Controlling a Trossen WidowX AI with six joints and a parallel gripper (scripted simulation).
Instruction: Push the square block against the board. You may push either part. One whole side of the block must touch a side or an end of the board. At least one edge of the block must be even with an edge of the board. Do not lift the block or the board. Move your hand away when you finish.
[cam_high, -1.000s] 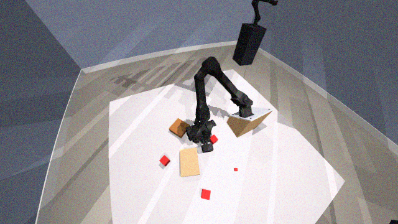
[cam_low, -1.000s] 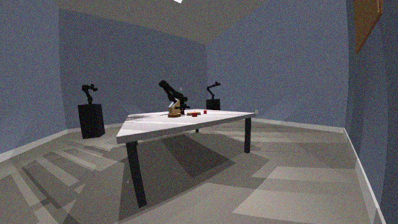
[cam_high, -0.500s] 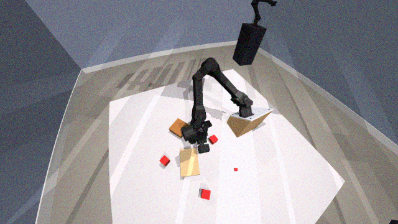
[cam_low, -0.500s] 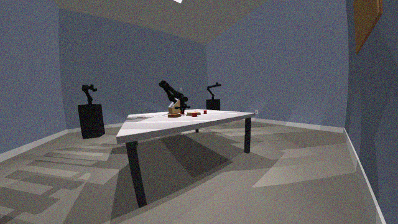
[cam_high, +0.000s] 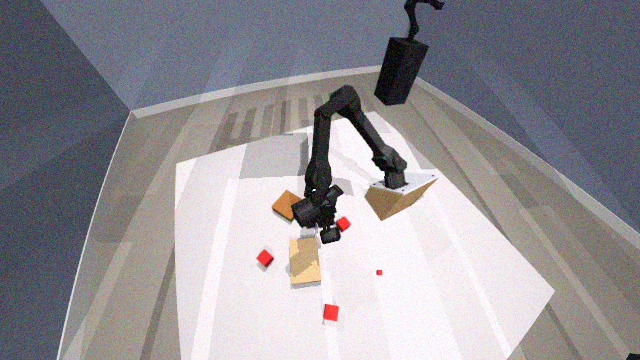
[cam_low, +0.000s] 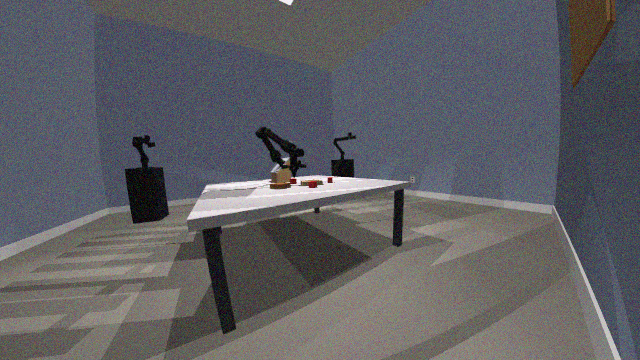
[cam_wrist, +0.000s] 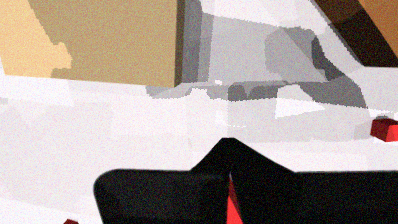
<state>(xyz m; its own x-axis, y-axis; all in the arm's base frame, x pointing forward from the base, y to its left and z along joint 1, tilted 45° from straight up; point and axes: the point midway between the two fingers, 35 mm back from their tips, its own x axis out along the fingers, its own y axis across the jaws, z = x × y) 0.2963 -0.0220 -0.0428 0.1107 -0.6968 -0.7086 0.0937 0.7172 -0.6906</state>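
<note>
Now: the tan board 100 mm to the left of my gripper tip, 100 mm ahead of it and 40 mm below it. The rest, counted from my gripper tip: square block (140 mm to the right, 100 mm ahead, 40 mm below).
</note>
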